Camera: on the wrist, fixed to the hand. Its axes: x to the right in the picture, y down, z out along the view.
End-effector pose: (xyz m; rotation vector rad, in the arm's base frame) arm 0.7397 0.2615 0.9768 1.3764 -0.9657 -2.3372
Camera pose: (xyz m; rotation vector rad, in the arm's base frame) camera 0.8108 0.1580 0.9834 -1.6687 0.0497 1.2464
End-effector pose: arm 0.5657 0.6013 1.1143 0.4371 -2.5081 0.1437
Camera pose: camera 0.5838 0.6871 1.2044 2.1030 -1.2470 0.0571
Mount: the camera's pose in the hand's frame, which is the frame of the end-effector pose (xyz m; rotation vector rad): 0.0132 0.0740 -0.1008 0.3912 0.3164 -1.5554
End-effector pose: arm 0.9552 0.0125 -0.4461 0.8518 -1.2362 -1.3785
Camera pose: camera 1.0660 -0.0165 -0.3942 -2.3880 0.4097 1.9031
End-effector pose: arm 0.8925 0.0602 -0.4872 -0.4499 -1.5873 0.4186
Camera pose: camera 0.9950 0.1299 -0.5082 0.9743 -1.0913 -0.5244
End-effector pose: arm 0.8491 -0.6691 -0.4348 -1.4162 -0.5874 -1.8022
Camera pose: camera 0.8448 -0.7927 -0.4575 0.1597 1.8059 2.3122
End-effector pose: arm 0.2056 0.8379 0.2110 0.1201 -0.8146 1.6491
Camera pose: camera 0.1711 0.9041 0.1098 0.5794 0.0100 0.2784
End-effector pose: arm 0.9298 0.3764 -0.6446 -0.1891 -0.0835 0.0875
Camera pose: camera 0.9462 0.4315 -0.7564 0.2896 0.1186 -1.4646
